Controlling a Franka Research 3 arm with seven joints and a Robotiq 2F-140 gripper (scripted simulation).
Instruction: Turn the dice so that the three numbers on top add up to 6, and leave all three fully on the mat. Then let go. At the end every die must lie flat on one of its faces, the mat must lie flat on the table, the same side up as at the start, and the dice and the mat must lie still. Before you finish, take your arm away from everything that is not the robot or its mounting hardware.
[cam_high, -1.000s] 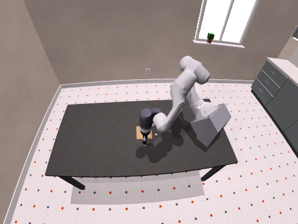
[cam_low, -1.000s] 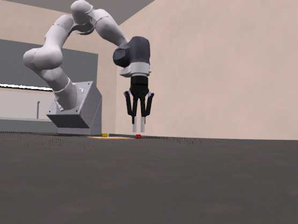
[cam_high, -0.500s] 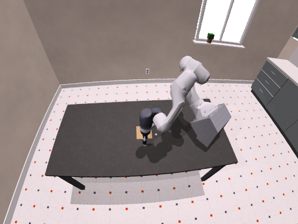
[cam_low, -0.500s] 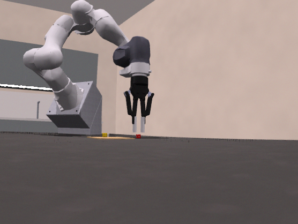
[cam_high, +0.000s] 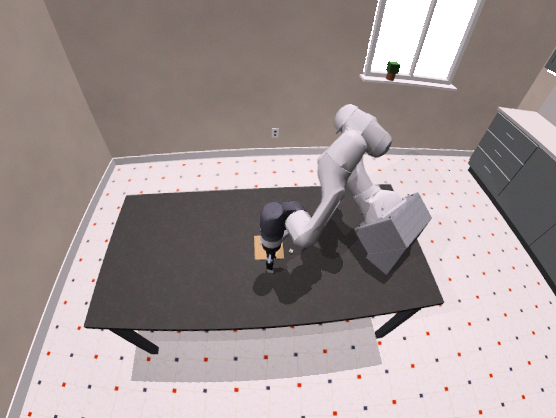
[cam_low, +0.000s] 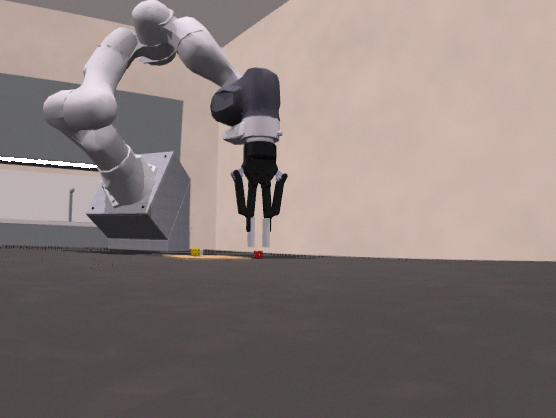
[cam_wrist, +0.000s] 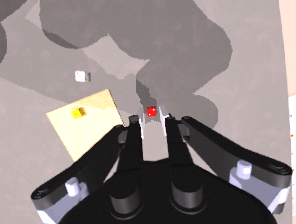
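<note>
Right now the red die is 5 cm below my hand. Also, from my hand: tan mat 13 cm to the right, 5 cm below, 4 cm behind; then yellow die 11 cm to the right, 8 cm behind, 4 cm below; then white die 13 cm behind, 6 cm to the right, 5 cm below.
</note>
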